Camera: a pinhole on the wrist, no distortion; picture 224 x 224 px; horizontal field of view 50.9 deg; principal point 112.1 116.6 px. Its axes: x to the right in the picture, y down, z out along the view. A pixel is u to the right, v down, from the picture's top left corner.
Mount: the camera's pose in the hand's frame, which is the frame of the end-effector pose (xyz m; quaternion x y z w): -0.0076 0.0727 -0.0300 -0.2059 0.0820 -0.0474 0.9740
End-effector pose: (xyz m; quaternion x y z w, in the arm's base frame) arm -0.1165 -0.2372 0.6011 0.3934 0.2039 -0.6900 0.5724
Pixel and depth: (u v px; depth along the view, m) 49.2 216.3 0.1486
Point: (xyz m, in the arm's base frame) 0.0420 -0.3389 0.6973
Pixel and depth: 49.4 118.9 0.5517
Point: 0.0326 -0.6415 0.9901
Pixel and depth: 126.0 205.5 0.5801
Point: 0.2265 -0.7487 0.8162
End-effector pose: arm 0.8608 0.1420 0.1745 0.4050 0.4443 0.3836 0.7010
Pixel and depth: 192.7 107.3 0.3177
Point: 1.1085 0.2908 0.3510
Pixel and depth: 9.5 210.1 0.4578
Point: 1.0615 0.1336 0.7054
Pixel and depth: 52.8 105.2 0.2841
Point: 1.0458 0.1305 0.4146
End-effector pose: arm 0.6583 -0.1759 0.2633 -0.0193 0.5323 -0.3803 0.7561
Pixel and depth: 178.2 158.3 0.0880
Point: 0.7611 -0.1266 0.2026
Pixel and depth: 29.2 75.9 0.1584
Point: 0.8262 -0.1211 0.2977
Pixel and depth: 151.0 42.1 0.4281
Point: 1.0665 -0.3274 0.2865
